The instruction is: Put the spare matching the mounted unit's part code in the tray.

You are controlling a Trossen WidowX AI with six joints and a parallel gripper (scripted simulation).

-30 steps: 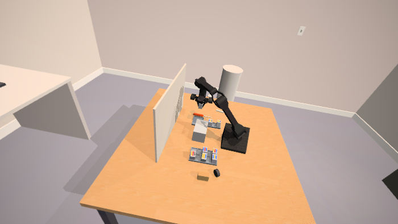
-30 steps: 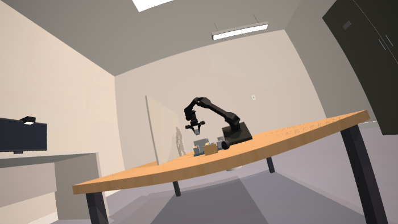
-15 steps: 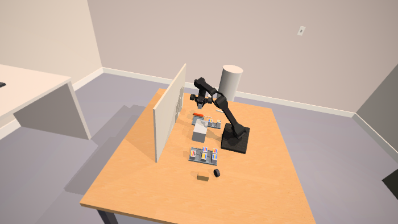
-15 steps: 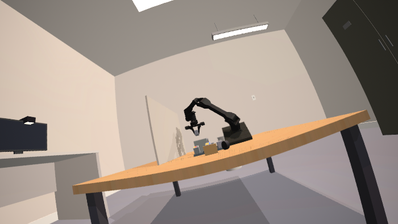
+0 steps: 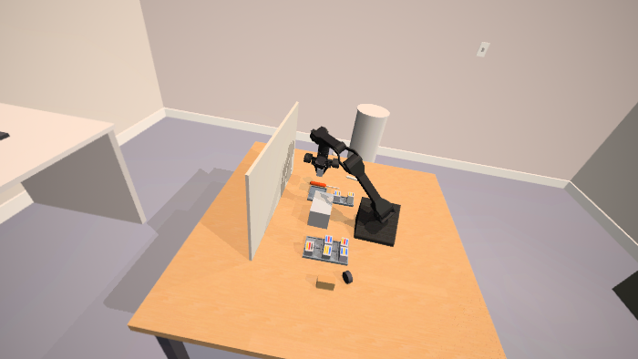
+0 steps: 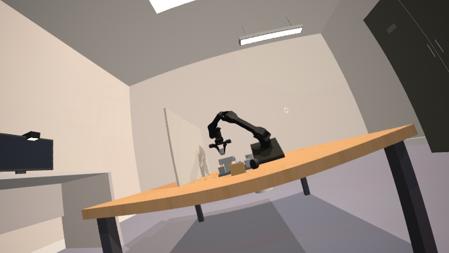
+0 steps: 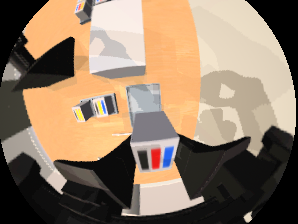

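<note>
Now: gripper tip 150 mm past the grey tray, 140 mm above it and 30 mm to the right of it. The rest, counted from my gripper tip: mounted unit (180 mm to the left, 100 mm below, 40 mm behind); then white stick (210 mm to the right, 210 mm behind, 140 mm below); then beige panel (200 mm ahead, 160 mm to the left, 80 mm above).
</note>
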